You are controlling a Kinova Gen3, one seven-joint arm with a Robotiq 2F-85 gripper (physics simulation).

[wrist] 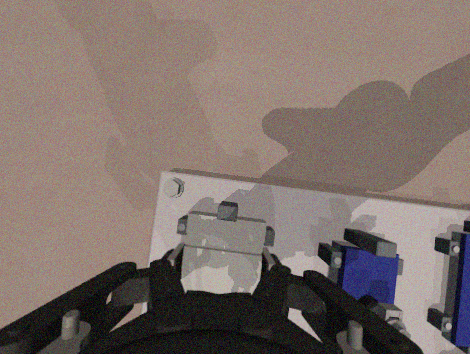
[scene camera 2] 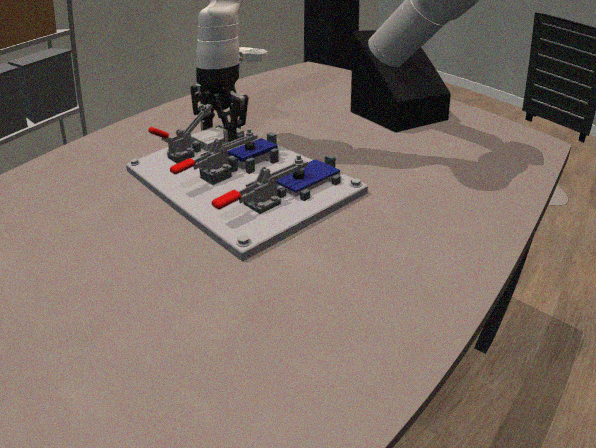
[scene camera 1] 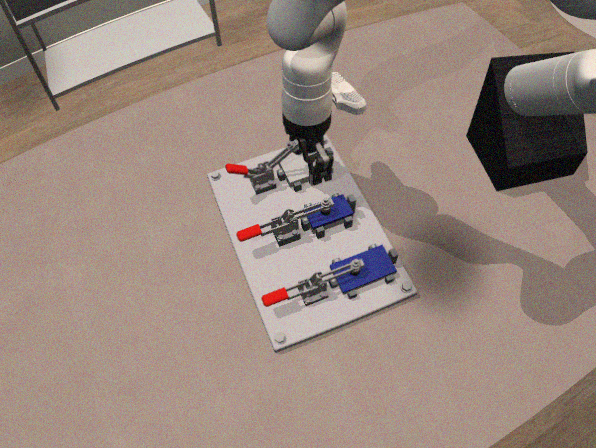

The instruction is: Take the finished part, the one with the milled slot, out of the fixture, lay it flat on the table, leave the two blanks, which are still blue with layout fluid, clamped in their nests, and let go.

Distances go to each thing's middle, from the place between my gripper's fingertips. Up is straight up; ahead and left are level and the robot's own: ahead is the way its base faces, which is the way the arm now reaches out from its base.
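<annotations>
With the finished part (scene camera 1: 295, 168) in the scene, my hand is 10 mm below it. The fixture plate (scene camera 1: 267, 267) is 40 mm ahead of my hand, 110 mm to the left of it and 10 mm below it. Going by their middles, of the things named here the finished part is the nearest to my hand.
</annotations>
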